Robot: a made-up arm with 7 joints.
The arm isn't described. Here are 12 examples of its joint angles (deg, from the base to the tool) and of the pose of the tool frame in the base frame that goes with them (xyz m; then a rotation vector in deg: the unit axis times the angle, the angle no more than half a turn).
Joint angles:
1: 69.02 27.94 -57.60 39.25 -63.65 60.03 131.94
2: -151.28 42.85 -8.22 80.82 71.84 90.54 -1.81
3: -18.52 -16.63 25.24 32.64 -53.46 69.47 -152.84
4: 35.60 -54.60 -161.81 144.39 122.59 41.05 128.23
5: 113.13 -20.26 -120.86 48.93 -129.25 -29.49 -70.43
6: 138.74 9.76 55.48 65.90 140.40 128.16 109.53
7: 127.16 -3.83 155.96 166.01 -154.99 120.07 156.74
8: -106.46 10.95 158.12 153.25 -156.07 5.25 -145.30
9: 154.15 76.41 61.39 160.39 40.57 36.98 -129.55
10: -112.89 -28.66 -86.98 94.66 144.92 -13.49 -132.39
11: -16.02 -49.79 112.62 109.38 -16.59 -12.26 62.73
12: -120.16 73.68 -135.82 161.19 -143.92 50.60 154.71
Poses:
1: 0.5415 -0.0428 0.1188 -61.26 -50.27 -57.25
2: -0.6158 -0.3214 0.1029 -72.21 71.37 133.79
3: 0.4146 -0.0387 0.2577 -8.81 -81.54 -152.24
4: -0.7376 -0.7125 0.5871 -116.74 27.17 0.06
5: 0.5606 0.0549 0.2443 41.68 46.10 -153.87
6: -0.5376 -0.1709 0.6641 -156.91 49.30 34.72
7: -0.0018 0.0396 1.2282 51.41 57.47 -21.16
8: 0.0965 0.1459 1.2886 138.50 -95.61 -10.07
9: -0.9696 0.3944 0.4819 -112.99 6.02 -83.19
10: -0.5133 0.5785 0.6268 93.85 14.28 91.78
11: -0.6515 0.6648 0.5790 88.95 -56.31 84.22
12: -0.5696 -0.7751 0.7041 -101.29 39.67 40.72
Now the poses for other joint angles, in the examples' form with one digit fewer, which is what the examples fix.
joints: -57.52 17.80 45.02 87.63 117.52 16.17 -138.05
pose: 0.692 -0.292 0.558 -2.9 -86.0 5.9
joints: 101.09 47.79 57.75 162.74 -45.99 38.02 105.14
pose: -0.221 0.803 0.933 77.3 32.3 10.4
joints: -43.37 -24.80 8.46 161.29 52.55 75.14 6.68
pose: -0.151 0.272 1.247 17.0 -104.5 13.5
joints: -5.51 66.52 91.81 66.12 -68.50 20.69 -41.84
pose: 0.258 0.658 0.453 43.0 -68.5 131.0
